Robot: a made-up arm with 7 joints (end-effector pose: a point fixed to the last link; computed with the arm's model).
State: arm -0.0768 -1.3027 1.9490 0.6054 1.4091 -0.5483 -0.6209
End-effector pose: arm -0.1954 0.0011 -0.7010 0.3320 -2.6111 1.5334
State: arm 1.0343 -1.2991 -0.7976 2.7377 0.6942 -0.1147 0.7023
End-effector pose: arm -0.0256 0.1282 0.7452 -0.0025 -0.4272 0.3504
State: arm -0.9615 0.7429 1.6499 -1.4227 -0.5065 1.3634 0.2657
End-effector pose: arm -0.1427 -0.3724 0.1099 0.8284 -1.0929 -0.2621
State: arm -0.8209 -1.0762 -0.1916 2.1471 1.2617 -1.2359 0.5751
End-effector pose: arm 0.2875 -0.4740 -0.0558 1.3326 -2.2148 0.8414
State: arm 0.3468 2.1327 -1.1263 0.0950 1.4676 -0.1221 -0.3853
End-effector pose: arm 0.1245 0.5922 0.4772 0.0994 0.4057 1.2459
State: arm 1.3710 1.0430 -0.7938 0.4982 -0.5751 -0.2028 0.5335
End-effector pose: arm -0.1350 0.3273 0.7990 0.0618 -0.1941 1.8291
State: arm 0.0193 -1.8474 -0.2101 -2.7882 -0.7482 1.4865 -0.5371
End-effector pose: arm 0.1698 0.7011 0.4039 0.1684 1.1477 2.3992
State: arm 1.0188 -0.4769 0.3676 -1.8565 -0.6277 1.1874 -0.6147
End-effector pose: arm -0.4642 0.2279 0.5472 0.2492 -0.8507 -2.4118
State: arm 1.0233 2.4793 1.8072 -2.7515 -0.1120 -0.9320 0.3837
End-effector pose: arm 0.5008 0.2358 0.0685 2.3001 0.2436 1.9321
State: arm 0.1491 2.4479 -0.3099 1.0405 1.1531 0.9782 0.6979
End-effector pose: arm -0.6927 0.3053 -0.2682 -2.2984 0.0510 1.8081
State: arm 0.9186 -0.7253 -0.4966 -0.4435 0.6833 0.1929 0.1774
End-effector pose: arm 0.2398 -0.2222 -0.8117 -0.8143 2.4320 -0.6997
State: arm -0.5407 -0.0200 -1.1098 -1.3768 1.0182 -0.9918 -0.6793
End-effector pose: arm 0.2973 -0.0620 0.4756 0.1614 -0.7350 -1.5769
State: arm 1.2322 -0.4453 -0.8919 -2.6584 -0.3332 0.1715 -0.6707
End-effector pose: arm -0.7156 0.0822 -0.0029 1.3082 -1.9999 -1.0122
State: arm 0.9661 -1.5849 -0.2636 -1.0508 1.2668 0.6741 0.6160
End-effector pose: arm -0.7712 -0.0386 0.1315 -0.4832 -1.3253 0.9403
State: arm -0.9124 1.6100 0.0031 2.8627 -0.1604 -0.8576 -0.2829
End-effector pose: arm 0.4852 -0.0931 0.4854 -1.4816 0.1786 -2.6616
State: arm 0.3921 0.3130 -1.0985 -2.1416 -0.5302 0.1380 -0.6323
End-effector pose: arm 0.0136 0.3209 -0.7506 -2.0184 0.8959 0.5837
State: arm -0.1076 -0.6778 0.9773 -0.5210 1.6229 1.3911 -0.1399
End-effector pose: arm -0.4107 -0.2436 -0.4856 0.7257 -1.9353 0.0899
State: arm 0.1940 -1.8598 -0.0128 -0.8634 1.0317 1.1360 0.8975
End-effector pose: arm -0.4275 0.4264 -0.5294 -1.0969 -1.5885 -0.1154
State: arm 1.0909 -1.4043 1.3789 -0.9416 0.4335 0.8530 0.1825
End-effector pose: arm -0.4231 0.6730 0.5102 -0.3868 -0.9628 -1.3737
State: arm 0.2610 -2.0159 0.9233 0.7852 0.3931 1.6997 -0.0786
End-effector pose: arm 0.1661 0.2693 -1.0678 0.2321 2.8968 0.4361
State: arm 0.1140 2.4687 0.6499 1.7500 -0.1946 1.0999 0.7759
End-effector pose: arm -0.6276 -0.0808 -0.3956 -2.0631 -1.1638 1.6779
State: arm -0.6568 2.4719 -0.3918 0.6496 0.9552 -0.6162 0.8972
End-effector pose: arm -0.3847 0.3260 -0.2628 -1.9703 0.4134 2.3299
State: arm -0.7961 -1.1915 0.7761 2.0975 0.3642 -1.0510 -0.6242
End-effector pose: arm 0.1899 -0.3294 -0.1110 2.0076 -1.4407 -0.7889
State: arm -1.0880 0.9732 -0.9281 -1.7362 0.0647 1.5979 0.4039
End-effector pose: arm 0.9212 -0.2322 0.3996 1.3351 -1.0650 2.5882
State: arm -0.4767 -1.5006 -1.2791 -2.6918 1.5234 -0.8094 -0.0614
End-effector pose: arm -0.2108 -0.2602 0.1125 0.2119 -1.6870 2.2491
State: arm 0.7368 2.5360 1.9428 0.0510 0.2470 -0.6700 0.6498
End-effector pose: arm 0.0183 0.0772 -0.9820 2.8800 -0.9072 -0.7819
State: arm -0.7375 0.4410 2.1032 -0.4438 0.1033 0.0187 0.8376
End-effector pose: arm 0.0272 -0.3020 -0.7624 0.7009 -2.5624 0.2856
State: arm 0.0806 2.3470 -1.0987 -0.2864 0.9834 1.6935 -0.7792
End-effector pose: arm -0.3235 0.6747 -0.3355 -1.4166 -1.5927 0.3337
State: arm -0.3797 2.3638 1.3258 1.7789 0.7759 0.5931 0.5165
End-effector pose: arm 0.1790 0.5622 -0.9155 -2.5182 0.4875 0.6813
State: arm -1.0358 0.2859 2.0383 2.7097 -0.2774 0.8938 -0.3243
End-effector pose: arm 0.6479 0.6822 0.4912 -0.7898 -0.5694 -0.6360
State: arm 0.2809 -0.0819 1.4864 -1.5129 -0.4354 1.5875 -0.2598
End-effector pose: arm -0.1965 -0.2114 0.4173 0.3737 -0.0114 -1.8767
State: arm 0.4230 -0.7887 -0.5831 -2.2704 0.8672 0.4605 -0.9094
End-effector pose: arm -0.3362 -0.4436 -0.2683 1.9074 -1.6130 0.0319
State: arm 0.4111 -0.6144 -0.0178 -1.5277 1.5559 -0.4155 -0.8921
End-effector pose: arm 0.4000 -0.4391 -0.2756 -2.6620 0.8217 -1.4337
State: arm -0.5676 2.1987 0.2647 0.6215 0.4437 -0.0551 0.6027
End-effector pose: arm -0.0804 0.4163 -0.7937 -2.5412 -0.1137 1.1703
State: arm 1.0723 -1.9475 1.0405 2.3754 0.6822 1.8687 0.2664
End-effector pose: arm -0.4195 -0.4999 -0.4852 -0.7564 -2.6263 1.2736
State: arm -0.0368 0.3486 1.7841 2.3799 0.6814 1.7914 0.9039
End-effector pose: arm 0.5073 0.4112 -0.8733 -1.0533 2.7270 0.4670
